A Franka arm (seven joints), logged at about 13 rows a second.
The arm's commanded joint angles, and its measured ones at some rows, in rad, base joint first. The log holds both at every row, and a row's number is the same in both.
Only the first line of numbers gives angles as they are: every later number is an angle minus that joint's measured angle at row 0.
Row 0, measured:
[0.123, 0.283, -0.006, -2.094, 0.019, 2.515, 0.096]
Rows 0 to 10, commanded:
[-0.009, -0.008, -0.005, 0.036, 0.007, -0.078, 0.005]
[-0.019, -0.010, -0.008, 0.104, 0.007, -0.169, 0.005]
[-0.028, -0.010, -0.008, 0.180, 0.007, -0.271, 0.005]
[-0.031, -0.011, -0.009, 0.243, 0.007, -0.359, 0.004]
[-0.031, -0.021, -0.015, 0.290, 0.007, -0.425, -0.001]
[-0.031, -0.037, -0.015, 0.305, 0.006, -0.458, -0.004]
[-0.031, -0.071, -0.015, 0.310, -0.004, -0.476, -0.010]
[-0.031, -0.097, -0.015, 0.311, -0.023, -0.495, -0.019]
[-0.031, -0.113, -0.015, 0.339, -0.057, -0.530, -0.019]
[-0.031, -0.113, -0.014, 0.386, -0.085, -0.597, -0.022]
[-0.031, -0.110, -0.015, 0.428, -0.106, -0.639, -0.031]
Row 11, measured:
[-0.026, -0.107, -0.021, 0.360, -0.067, -0.550, -0.012]
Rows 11 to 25, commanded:
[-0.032, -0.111, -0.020, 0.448, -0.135, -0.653, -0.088]
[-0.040, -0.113, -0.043, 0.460, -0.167, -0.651, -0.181]
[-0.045, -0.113, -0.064, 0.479, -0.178, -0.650, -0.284]
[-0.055, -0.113, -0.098, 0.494, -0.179, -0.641, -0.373]
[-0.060, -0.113, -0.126, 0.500, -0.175, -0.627, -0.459]
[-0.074, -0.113, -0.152, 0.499, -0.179, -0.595, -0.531]
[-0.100, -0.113, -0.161, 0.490, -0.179, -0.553, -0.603]
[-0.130, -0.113, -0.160, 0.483, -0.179, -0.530, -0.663]
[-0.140, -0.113, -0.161, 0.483, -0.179, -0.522, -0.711]
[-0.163, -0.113, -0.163, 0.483, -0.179, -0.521, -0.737]
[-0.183, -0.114, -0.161, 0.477, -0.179, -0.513, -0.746]
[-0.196, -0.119, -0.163, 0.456, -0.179, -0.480, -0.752]
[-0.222, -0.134, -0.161, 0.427, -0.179, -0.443, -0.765]
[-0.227, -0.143, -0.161, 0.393, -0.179, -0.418, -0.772]
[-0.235, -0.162, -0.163, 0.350, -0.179, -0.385, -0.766]
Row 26, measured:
[-0.211, -0.116, -0.176, 0.444, -0.164, -0.456, -0.757]
